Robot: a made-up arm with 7 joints.
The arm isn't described. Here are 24 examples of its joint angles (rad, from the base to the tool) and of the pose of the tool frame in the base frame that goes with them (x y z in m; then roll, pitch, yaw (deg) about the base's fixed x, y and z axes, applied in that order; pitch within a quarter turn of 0, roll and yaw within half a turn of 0).
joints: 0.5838 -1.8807 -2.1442 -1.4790 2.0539 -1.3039 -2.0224
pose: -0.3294 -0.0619 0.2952 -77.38 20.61 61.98
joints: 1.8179 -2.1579 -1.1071 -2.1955 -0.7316 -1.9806 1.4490
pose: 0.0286 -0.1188 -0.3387 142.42 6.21 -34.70
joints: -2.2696 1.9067 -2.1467 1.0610 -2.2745 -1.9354 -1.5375
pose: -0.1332 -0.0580 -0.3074 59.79 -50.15 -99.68
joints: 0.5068 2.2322 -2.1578 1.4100 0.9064 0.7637 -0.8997
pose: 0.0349 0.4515 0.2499 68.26 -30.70 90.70
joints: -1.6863 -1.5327 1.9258 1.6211 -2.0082 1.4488 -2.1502
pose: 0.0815 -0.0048 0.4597 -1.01 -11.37 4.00
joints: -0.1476 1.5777 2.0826 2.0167 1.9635 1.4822 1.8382
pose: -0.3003 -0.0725 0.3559 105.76 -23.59 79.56
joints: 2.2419 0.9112 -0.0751 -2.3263 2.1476 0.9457 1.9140
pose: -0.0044 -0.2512 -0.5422 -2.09 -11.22 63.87
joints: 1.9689 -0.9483 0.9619 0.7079 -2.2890 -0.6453 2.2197
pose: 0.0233 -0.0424 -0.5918 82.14 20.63 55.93
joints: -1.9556 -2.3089 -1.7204 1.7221 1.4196 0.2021 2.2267
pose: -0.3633 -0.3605 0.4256 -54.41 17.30 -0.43
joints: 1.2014 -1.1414 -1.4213 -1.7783 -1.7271 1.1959 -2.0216
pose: 0.0694 0.1766 -0.3193 117.55 56.78 147.77
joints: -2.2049 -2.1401 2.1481 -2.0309 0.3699 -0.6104 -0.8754
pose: -0.0528 -0.3437 0.4028 11.36 23.12 -6.42
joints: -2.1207 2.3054 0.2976 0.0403 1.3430 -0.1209 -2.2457
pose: -0.4632 -0.6091 0.3014 43.92 31.84 -15.42
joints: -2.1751 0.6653 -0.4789 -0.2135 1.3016 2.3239 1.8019
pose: 0.2875 -0.4037 0.2474 -160.05 -16.48 116.20
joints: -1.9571 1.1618 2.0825 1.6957 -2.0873 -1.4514 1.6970
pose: -0.2443 -0.6846 0.1670 155.96 -14.34 -150.68
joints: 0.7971 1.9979 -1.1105 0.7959 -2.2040 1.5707 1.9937
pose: 0.1367 0.3296 0.1330 94.55 5.19 137.66
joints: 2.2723 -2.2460 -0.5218 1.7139 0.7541 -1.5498 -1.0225
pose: 0.0847 -0.4612 -0.1072 -119.17 54.60 -160.24
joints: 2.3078 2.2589 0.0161 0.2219 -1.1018 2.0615 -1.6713
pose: -0.1091 0.1052 -0.3818 -15.12 -54.98 -49.87
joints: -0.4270 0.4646 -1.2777 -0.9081 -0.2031 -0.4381 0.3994
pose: -0.0109 0.0681 0.4895 -19.93 -15.34 -48.60
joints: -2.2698 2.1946 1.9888 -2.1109 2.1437 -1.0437 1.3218
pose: -0.3698 -0.0517 0.2710 -32.90 -35.94 175.43
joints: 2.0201 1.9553 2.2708 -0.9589 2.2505 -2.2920 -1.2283
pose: -0.5873 -0.0671 -0.0752 -4.24 -24.48 40.83
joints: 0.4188 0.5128 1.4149 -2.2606 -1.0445 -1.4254 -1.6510
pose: 0.1854 0.0524 0.2446 -178.69 8.87 142.19
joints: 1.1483 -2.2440 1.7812 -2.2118 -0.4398 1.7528 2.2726
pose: -0.1280 0.1954 -0.1274 61.77 -11.92 -48.20
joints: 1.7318 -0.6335 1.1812 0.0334 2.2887 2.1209 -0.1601
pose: 0.2013 0.1705 -0.4691 -110.59 24.07 88.25
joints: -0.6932 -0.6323 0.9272 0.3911 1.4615 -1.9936 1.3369
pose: 0.3941 0.2903 0.3509 -168.30 19.25 25.21
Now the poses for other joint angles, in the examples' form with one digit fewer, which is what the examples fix.
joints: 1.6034 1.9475 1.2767 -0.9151 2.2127 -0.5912 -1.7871
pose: -0.596 0.195 -0.461 76.5 4.4 -35.1
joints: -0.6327 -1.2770 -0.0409 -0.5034 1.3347 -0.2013 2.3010
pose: -0.113 0.517 0.160 94.2 29.7 -31.3
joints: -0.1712 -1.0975 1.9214 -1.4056 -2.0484 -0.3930 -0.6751
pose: 0.123 -0.154 0.116 -157.8 -12.3 168.4
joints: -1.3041 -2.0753 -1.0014 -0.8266 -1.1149 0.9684 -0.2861
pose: -0.087 0.054 0.403 -126.0 53.9 13.6
